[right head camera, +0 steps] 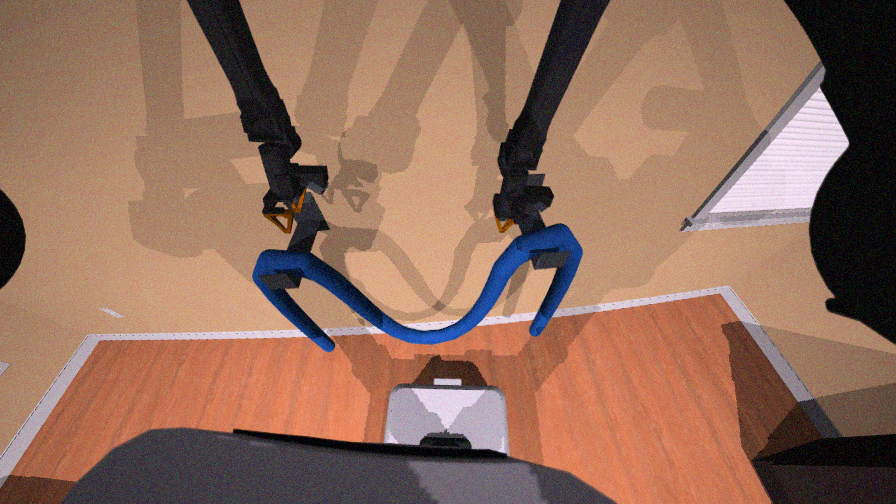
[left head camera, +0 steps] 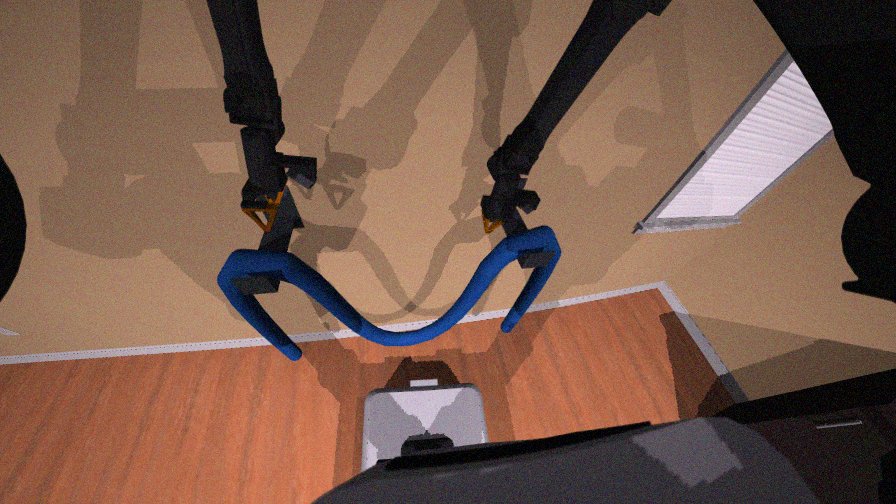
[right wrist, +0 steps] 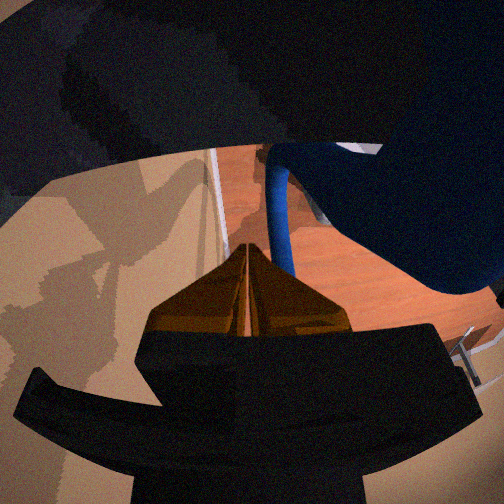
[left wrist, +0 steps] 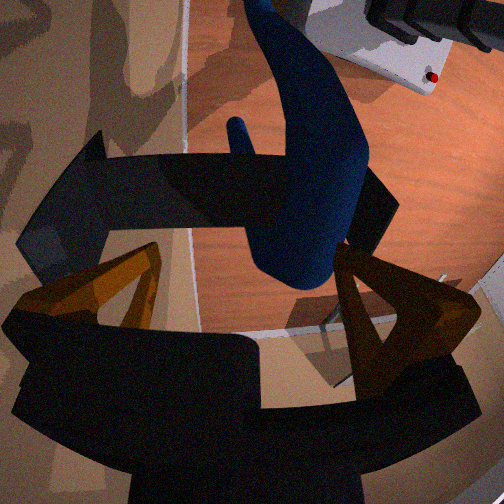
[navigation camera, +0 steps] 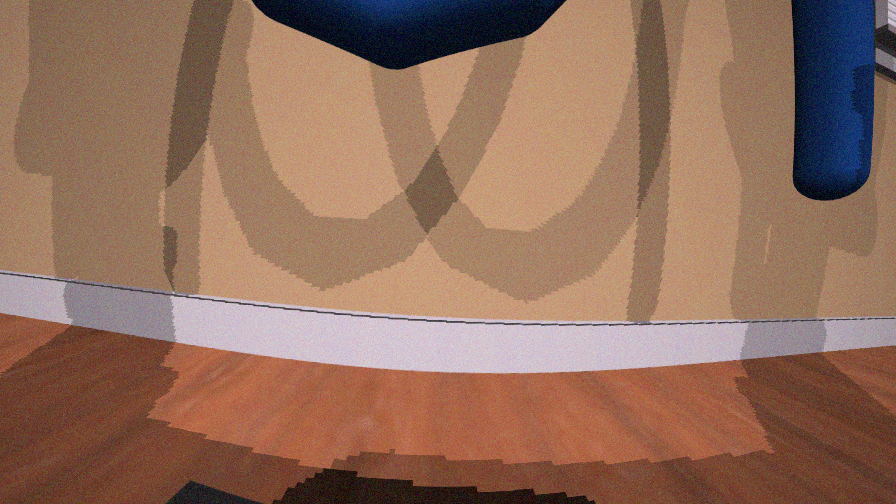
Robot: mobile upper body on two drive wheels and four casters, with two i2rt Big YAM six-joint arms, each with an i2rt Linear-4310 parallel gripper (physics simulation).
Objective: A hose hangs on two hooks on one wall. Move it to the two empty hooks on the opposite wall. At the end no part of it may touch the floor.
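Observation:
A blue hose (left head camera: 388,335) hangs on two dark hooks on the tan wall, a left hook (left head camera: 256,285) and a right hook (left head camera: 537,258). It sags between them, and both ends dangle above the floor. My left gripper (left head camera: 263,216) is open just above the left hook. In the left wrist view its fingers (left wrist: 247,255) stand wide, with the hose bend (left wrist: 310,165) just past the tips. My right gripper (left head camera: 491,224) is shut and empty just above the right hook. In the right wrist view its fingers (right wrist: 248,247) are pressed together, with the hose (right wrist: 277,215) beyond them.
A window with blinds (left head camera: 745,162) is on the right-hand wall. My grey base (left head camera: 426,420) stands on the wood floor close to the white baseboard (navigation camera: 438,344). In the navigation view a hose end (navigation camera: 830,94) hangs well above the floor.

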